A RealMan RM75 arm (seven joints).
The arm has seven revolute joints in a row. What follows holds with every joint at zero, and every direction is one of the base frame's. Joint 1 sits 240.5 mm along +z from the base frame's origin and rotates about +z. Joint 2 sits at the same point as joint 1 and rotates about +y. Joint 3 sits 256 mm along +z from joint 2 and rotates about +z. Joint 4 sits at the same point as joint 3 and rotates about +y. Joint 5 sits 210 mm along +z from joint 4 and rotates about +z. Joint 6 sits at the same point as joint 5 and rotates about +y. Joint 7 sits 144 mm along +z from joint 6 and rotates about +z. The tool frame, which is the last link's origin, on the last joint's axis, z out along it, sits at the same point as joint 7; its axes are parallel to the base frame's.
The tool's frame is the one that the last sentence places.
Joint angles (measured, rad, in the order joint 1, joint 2, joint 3, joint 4, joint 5, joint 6, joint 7), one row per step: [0.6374 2.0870 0.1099 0.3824 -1.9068 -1.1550 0.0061]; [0.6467 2.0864 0.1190 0.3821 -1.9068 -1.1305 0.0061]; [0.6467 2.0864 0.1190 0.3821 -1.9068 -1.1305 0.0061]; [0.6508 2.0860 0.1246 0.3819 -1.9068 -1.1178 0.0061]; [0.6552 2.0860 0.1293 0.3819 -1.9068 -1.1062 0.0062]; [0.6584 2.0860 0.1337 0.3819 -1.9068 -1.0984 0.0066]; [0.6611 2.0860 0.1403 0.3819 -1.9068 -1.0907 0.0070]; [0.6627 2.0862 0.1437 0.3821 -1.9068 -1.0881 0.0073]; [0.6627 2.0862 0.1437 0.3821 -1.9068 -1.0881 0.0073]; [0.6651 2.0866 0.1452 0.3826 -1.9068 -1.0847 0.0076]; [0.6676 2.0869 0.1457 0.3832 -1.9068 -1.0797 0.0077]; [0.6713 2.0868 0.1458 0.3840 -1.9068 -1.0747 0.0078]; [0.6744 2.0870 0.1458 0.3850 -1.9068 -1.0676 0.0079]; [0.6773 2.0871 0.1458 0.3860 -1.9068 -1.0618 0.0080]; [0.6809 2.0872 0.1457 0.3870 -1.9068 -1.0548 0.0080]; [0.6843 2.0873 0.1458 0.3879 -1.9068 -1.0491 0.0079]
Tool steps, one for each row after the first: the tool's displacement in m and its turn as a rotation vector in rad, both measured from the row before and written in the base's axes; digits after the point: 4 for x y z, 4 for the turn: [-0.0004 0.0037 -0.0010 -0.0046 -0.0115 -0.0103]; [0.0000 0.0000 0.0000 0.0000 0.0000 0.0000]; [0.0000 0.0019 -0.0004 -0.0017 -0.0056 -0.0065]; [-0.0003 0.0017 -0.0005 -0.0022 -0.0047 -0.0051]; [-0.0003 0.0014 -0.0002 -0.0008 -0.0023 -0.0040]; [-0.0002 0.0016 0.0001 0.0007 -0.0010 -0.0055]; [-0.0004 0.0008 0.0001 0.0007 0.0007 -0.0018]; [0.0000 0.0000 0.0000 0.0000 0.0000 0.0000]; [-0.0007 0.0006 -0.0004 -0.0012 -0.0004 -0.0005]; [-0.0005 0.0005 -0.0006 -0.0026 -0.0021 -0.0008]; [-0.0009 0.0007 -0.0005 -0.0027 -0.0024 0.0006]; [-0.0005 0.0005 -0.0009 -0.0041 -0.0034 -0.0012]; [-0.0006 0.0005 -0.0007 -0.0034 -0.0027 -0.0006]; [-0.0007 0.0006 -0.0008 -0.0040 -0.0036 -0.0006]; [-0.0008 0.0006 -0.0007 -0.0031 -0.0028 0.0000]
